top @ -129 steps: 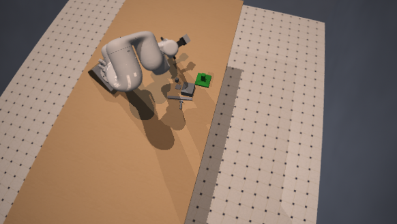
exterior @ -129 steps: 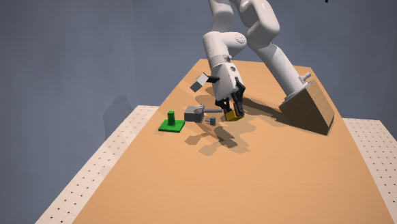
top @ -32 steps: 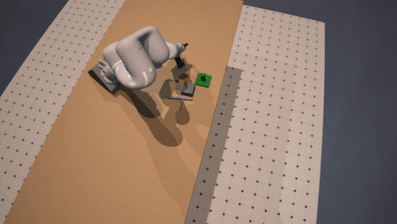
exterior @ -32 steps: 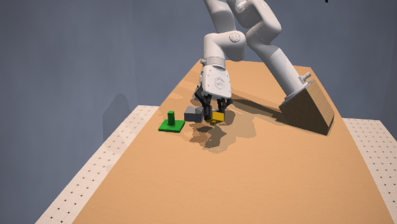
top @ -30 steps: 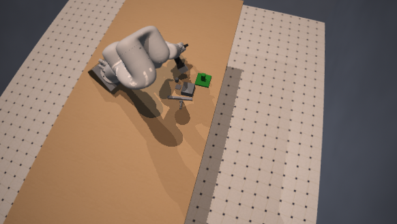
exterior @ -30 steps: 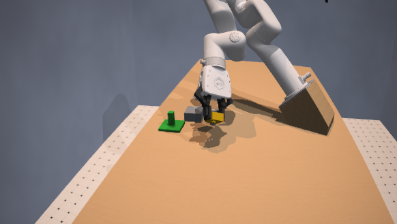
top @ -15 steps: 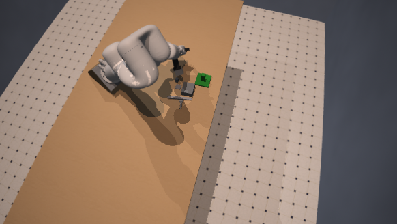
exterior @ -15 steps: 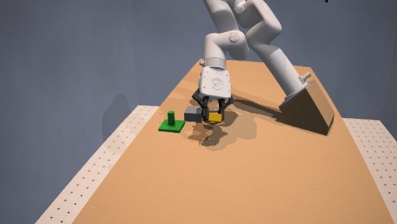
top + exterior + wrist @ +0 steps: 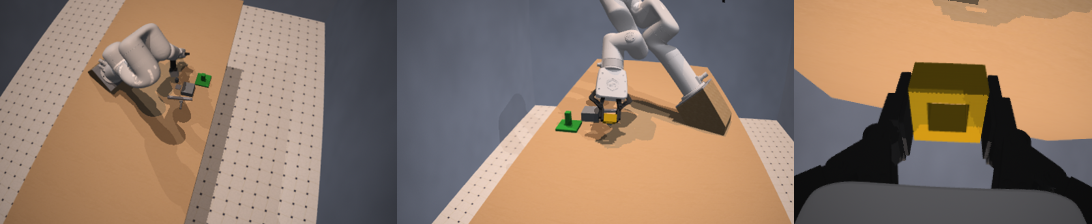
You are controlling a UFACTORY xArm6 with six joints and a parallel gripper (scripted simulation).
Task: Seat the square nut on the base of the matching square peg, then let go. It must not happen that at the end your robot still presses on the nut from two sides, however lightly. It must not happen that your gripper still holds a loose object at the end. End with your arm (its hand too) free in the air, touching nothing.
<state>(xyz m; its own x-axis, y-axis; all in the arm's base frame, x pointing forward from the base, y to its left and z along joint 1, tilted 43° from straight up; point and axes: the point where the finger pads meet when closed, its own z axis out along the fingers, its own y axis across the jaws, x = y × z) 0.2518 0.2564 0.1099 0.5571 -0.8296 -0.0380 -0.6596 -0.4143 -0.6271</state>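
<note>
The small grey cube is 12 cm to the right of my hand, 8 cm below it and 2 cm ahead of it. Also, from my hand: grey block 16 cm to the right, 10 cm ahead, 7 cm below; then thin grey bar 22 cm to the right, 9 cm below, 6 cm ahead.
</note>
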